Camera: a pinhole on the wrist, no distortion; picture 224 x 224 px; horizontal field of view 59.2 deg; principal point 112.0 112.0 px. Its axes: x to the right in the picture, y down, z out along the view. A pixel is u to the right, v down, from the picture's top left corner.
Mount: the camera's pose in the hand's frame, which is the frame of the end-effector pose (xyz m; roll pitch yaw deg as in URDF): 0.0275 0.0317 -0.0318 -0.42 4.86 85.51
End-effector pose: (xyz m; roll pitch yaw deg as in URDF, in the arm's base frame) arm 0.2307 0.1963 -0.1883 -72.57 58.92 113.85
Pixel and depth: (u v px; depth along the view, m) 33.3 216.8 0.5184
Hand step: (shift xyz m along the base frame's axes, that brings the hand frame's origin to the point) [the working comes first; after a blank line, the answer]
In the camera's frame: -0.2069 0.2756 0.5184

-0.4395 -0.1060 0.3566
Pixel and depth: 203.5 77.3 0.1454
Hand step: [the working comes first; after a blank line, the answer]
In the camera's frame: 0.0675 -0.0256 0.1454

-0.1110 -0.0835 -0.0869
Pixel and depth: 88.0 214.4 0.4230
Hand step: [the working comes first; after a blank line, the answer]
In the camera's frame: -0.0515 0.2197 0.4230

-0.3404 -0.1809 0.2119
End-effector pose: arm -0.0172 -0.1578 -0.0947 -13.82 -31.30 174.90
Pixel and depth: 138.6 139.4 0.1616
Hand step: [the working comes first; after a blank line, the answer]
In the camera's frame: 0.0218 0.0225 0.1616

0.0411 -0.1013 0.0950
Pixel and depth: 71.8 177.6 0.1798
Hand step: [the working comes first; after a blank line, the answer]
In the camera's frame: -0.0367 0.0598 0.1798

0.0989 -0.0596 0.1031
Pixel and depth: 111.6 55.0 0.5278
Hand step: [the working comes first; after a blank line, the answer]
In the camera's frame: -0.0011 -0.1526 0.5278

0.0725 -0.1873 0.4911
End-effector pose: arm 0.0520 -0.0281 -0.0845 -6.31 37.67 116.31
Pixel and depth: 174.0 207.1 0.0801
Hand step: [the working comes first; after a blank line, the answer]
In the camera's frame: 0.0252 0.0386 0.0801

-0.0709 -0.0172 0.0356
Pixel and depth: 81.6 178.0 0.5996
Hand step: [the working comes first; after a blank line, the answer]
In the camera's frame: -0.0925 0.2007 0.5996

-0.1527 0.1525 0.5596
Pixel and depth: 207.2 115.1 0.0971
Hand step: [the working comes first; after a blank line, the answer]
In the camera's frame: 0.0469 0.0015 0.0971

-0.1074 0.0078 0.0224
